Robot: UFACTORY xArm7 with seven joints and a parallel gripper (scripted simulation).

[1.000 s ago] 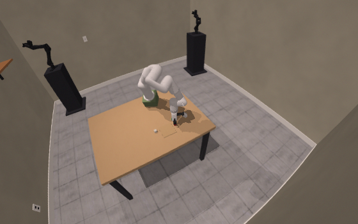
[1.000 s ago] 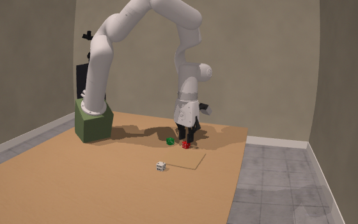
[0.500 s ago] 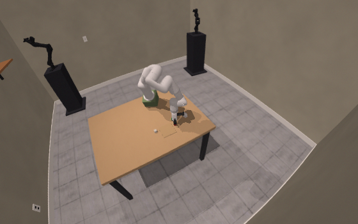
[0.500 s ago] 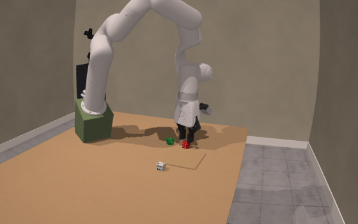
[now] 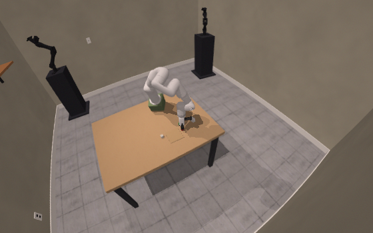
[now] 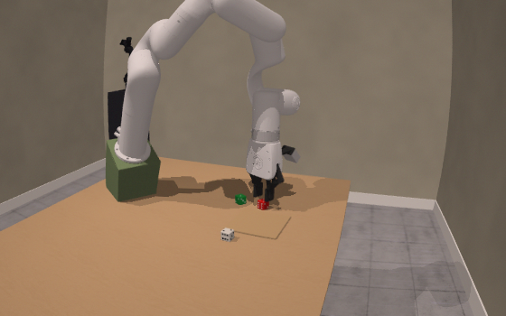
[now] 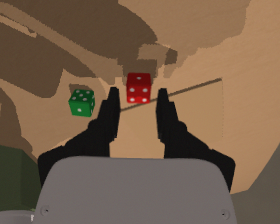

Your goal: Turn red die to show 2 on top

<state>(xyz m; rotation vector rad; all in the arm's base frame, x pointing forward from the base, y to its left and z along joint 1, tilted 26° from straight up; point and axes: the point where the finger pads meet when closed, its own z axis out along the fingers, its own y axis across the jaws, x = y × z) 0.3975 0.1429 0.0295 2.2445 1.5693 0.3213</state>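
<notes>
My hand is 4 cm above the red die. From my hand the other things lie so: tan mat: 3 cm ahead, 10 cm to the right, 5 cm below; green die: 7 cm behind, 4 cm below; white die: 22 cm to the right, 4 cm below.
</notes>
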